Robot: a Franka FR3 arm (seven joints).
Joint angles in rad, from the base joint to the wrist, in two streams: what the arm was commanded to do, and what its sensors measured. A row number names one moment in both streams.
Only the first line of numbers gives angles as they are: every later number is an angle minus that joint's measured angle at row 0.
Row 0, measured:
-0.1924, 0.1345, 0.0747, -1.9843, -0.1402, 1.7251, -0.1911
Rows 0 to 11, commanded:
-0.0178, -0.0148, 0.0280, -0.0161, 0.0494, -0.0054, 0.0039
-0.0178, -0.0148, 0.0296, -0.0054, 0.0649, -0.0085, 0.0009
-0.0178, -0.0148, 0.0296, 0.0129, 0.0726, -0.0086, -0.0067
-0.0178, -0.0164, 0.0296, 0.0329, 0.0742, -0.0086, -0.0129
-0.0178, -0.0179, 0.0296, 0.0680, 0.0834, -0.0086, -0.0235
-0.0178, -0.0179, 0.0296, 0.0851, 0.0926, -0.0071, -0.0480
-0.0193, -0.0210, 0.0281, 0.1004, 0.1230, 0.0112, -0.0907
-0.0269, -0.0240, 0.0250, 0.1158, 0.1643, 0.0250, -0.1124
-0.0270, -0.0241, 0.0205, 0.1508, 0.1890, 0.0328, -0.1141
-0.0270, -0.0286, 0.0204, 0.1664, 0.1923, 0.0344, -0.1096
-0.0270, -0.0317, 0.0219, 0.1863, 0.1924, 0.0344, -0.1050
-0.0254, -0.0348, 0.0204, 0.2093, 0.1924, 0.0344, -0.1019
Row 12, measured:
-0.0074, -0.0214, 0.0113, 0.1551, 0.1644, 0.0276, -0.0851
